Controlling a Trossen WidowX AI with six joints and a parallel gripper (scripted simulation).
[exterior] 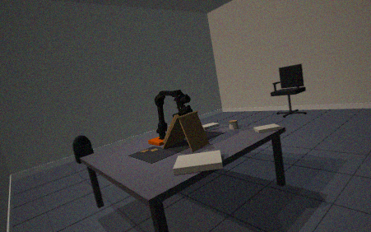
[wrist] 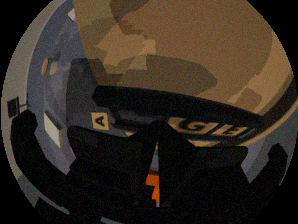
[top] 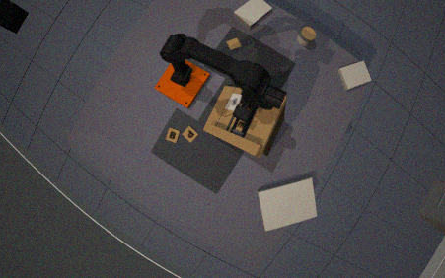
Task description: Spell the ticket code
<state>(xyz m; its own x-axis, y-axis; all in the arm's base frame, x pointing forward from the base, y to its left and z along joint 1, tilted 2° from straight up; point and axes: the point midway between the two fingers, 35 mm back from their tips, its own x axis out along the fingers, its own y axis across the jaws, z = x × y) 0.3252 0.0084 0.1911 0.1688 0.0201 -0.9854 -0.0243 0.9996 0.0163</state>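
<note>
The white ticket is 80 mm below my gripper tip, 60 mm behind it and 20 mm to the right of it. Round my gripper tip: small cup (500 mm to the left, 140 mm below, 110 mm ahead); white slab (400 mm ahead, 320 mm to the right, 160 mm below); dark mat (170 mm below, 130 mm behind, 30 mm to the right).
</note>
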